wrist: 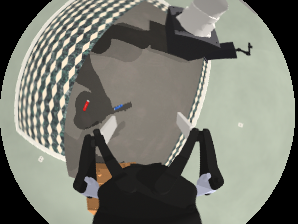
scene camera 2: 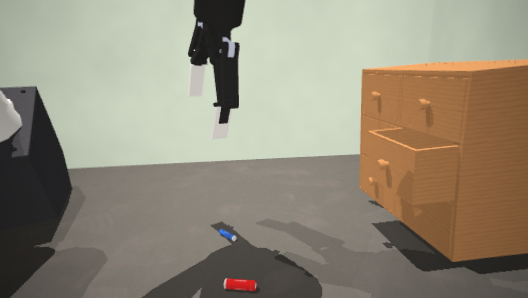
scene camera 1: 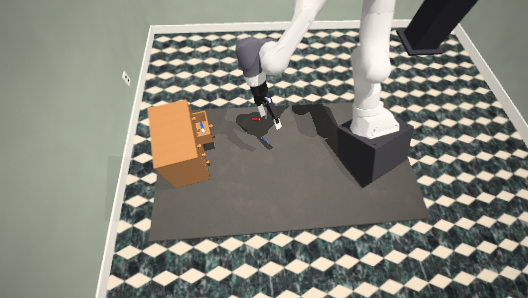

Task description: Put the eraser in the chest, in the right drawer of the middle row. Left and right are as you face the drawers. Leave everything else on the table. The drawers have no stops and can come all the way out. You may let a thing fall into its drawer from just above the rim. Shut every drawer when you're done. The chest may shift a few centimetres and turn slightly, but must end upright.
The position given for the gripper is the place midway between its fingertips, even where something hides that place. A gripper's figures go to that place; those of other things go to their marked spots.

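Gripper (scene camera 2: 206,114) at 62 cm from the lens; orange chest (scene camera 2: 482,227) at 65 cm from the lens.
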